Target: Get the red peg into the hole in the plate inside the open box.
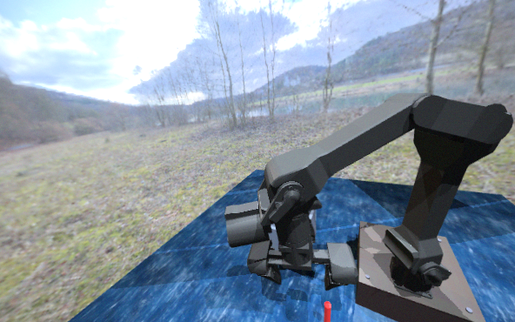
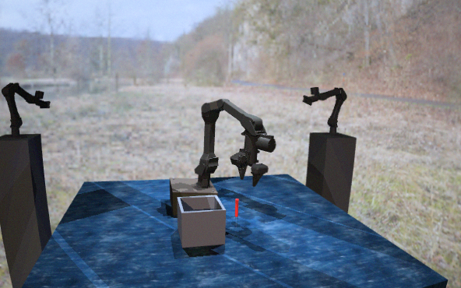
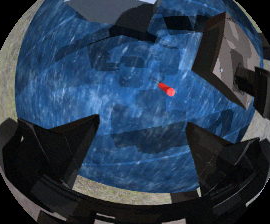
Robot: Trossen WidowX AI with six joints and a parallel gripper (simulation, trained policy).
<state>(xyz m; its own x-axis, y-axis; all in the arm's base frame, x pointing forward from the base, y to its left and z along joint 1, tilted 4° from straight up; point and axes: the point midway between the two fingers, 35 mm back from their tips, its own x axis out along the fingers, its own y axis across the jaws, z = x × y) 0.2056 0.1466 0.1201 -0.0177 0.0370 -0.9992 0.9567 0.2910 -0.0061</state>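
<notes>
Right now the red peg is 50 mm behind my gripper tip, 30 mm to the right of it and 130 mm below it. Also, from my gripper tip: plate: 120 mm ahead, 220 mm to the right, 120 mm below.
</notes>
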